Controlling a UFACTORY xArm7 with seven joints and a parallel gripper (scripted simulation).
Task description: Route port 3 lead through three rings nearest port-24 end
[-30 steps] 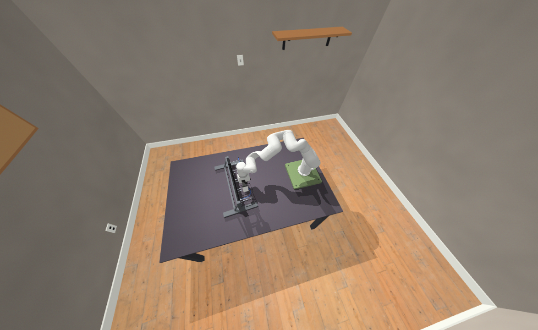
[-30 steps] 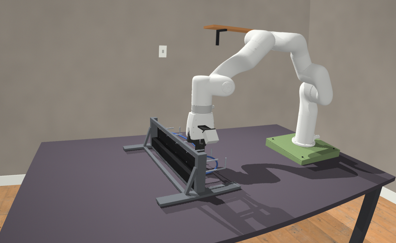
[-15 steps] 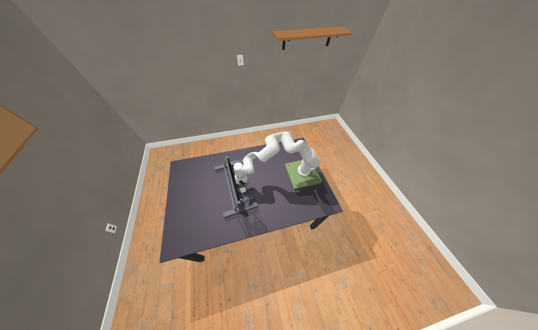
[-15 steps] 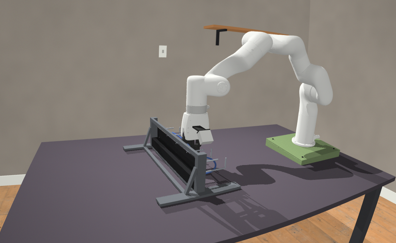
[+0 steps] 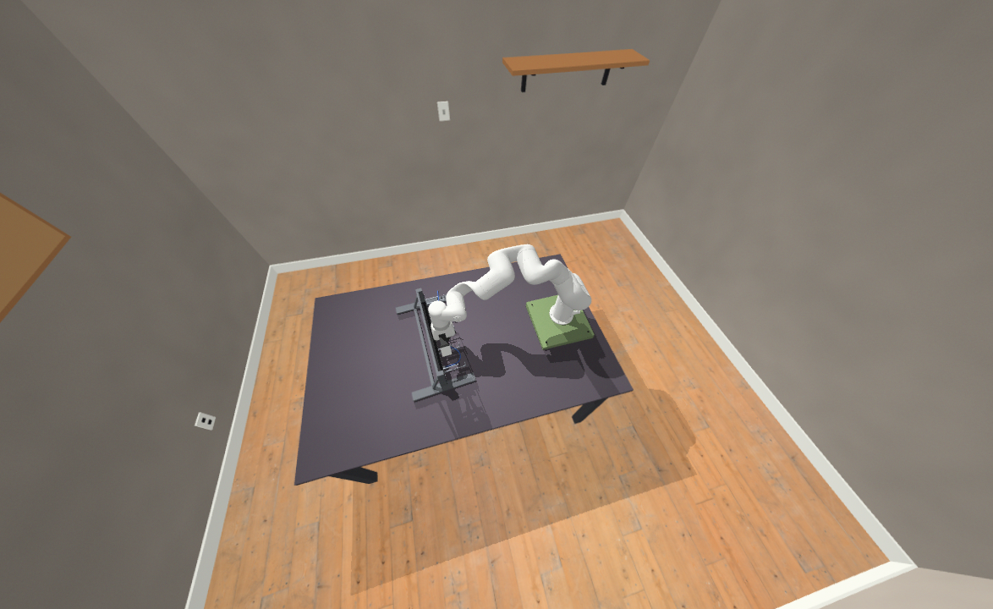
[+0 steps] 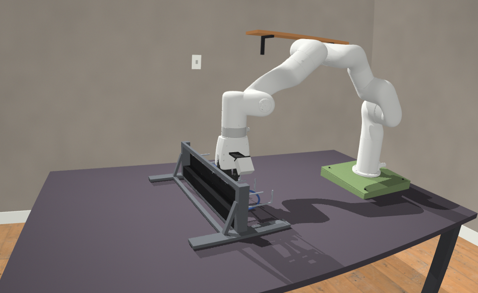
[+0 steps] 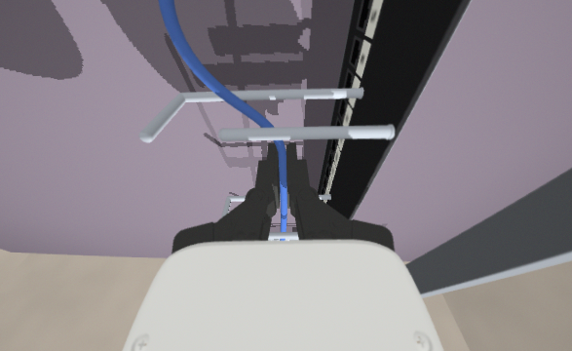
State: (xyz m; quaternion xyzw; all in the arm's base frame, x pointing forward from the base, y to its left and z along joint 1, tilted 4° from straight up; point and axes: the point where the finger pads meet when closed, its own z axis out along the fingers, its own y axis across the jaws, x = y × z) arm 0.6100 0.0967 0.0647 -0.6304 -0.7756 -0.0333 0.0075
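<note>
Right now my hand is 70 mm short of the grey rack, 40 mm to the left of it and 10 mm above it.
</note>
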